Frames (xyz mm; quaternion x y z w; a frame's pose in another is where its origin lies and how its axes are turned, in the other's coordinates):
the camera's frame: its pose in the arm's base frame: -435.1 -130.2 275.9 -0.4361 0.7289 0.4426 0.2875
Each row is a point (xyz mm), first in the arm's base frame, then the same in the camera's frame.
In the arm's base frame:
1: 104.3 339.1 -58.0
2: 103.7 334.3 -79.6
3: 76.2 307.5 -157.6
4: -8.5 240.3 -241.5
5: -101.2 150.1 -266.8
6: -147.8 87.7 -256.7
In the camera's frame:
1: -155.2 -505.0 586.2
2: -135.7 -514.0 591.5
3: -50.1 -526.4 601.1
4: 81.5 -499.4 575.2
5: 178.4 -447.4 502.6
6: 215.2 -416.2 440.6

